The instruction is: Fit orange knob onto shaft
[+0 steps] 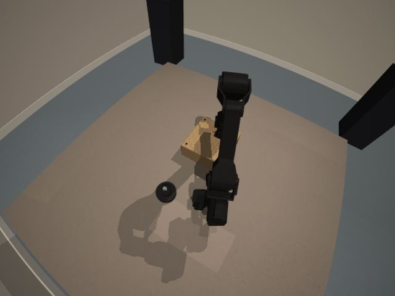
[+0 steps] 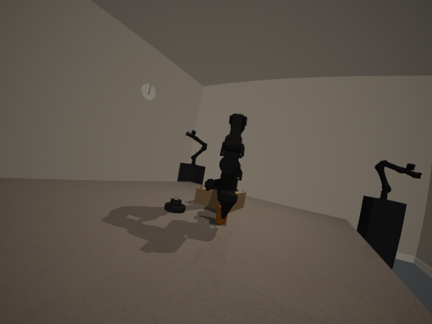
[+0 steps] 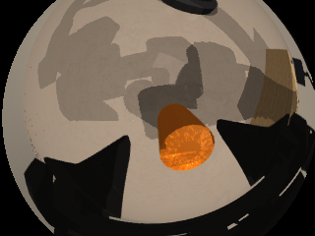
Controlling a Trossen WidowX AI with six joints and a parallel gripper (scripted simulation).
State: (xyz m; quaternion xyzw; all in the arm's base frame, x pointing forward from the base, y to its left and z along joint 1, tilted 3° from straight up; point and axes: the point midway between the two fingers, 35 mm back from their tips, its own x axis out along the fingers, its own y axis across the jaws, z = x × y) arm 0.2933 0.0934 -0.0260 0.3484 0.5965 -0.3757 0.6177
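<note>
My gripper tip is now 1 cm below the orange knob. Also, from my gripper tip: black round pedestal 19 cm to the right, 4 cm ahead.
</note>
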